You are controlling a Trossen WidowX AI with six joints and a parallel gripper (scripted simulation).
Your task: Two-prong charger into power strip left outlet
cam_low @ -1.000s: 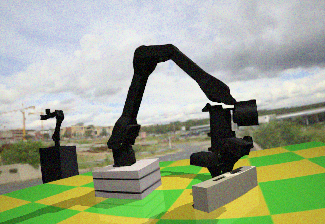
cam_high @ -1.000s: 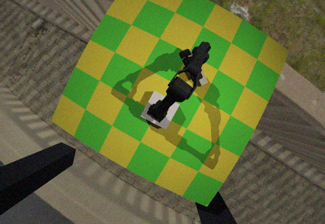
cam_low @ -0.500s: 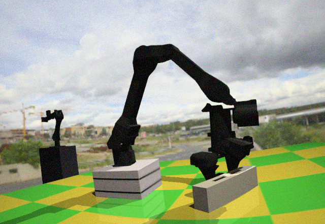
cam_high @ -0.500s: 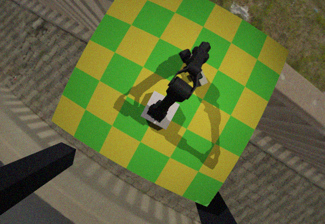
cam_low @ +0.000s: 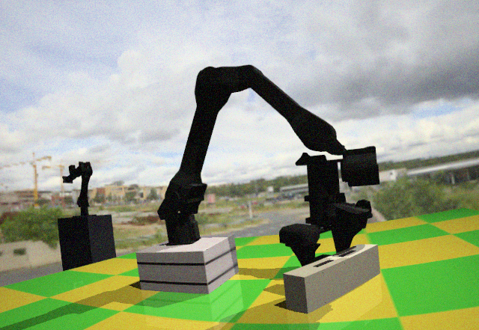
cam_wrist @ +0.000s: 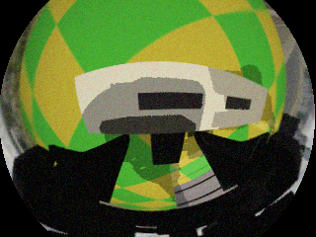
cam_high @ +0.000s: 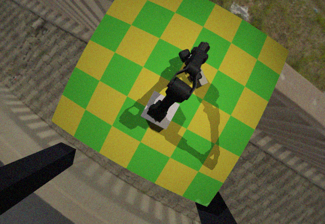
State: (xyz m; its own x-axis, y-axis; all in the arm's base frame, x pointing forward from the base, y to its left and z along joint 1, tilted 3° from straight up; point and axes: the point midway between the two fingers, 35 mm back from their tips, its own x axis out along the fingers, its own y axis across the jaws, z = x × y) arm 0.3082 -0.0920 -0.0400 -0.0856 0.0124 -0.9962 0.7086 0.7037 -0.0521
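Now: the charger 1 cm to the right of my gripper tip, 1 cm ahead of it and 1 cm above it.
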